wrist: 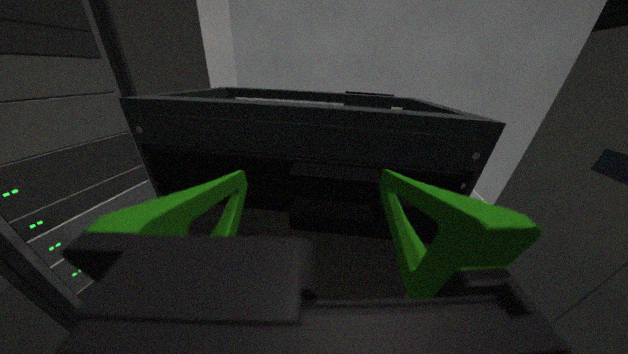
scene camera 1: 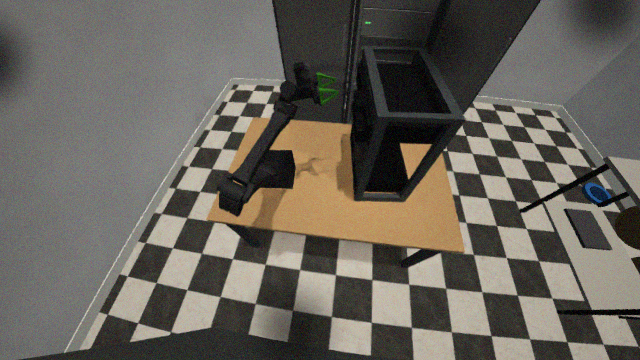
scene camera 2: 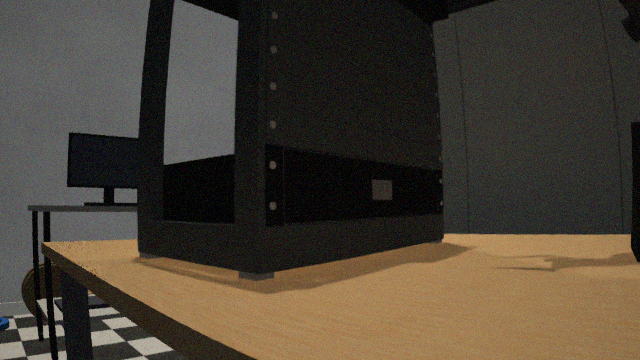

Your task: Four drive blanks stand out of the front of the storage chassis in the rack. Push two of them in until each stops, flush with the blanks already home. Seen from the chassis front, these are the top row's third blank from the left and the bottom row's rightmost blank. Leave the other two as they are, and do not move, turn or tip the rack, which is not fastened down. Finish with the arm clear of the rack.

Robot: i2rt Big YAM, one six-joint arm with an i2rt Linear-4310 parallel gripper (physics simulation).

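Where they show: gripper, between the fingertips: [wrist: 313,177] [scene camera 1: 337,85]; arm's base, origin of its link: [scene camera 1: 271,171].
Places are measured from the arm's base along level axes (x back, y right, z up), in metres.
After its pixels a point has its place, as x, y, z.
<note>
The rack [scene camera 1: 420,118] @(-0.634, 0.103, 0.527) [scene camera 2: 250,125] @(-0.474, -0.391, 0.086) [wrist: 300,127] @(-0.476, -0.133, 0.505) stands upright on the wooden table. In the wrist view, the chassis front [wrist: 200,167] @(-0.452, -0.274, 0.442) is nearly black under the rack's top panel. A dark upper blank [wrist: 332,171] @(-0.447, -0.086, 0.462) and a dark lower blank [wrist: 330,216] @(-0.432, -0.082, 0.405) stand out right of its middle. How far they stand out is hard to tell. Other blanks are lost in the dark or behind the right finger. My gripper [scene camera 1: 337,86] @(-0.355, -0.095, 0.502) [wrist: 313,177] @(-0.355, -0.095, 0.502) is open and empty, in front of the rack's front side at upper height, apart from it.
A dark cabinet [scene camera 1: 315,40] with an open bay of green-lit units [wrist: 60,135] stands behind the table [scene camera 1: 310,210] @(-0.251, 0.191, -0.082) [scene camera 2: 450,310] @(-0.247, -0.387, -0.082). Its door is near the rack's left in the wrist view. A side bench [scene camera 1: 565,250] with a monitor [scene camera 2: 102,160] is on the rack's far side.
</note>
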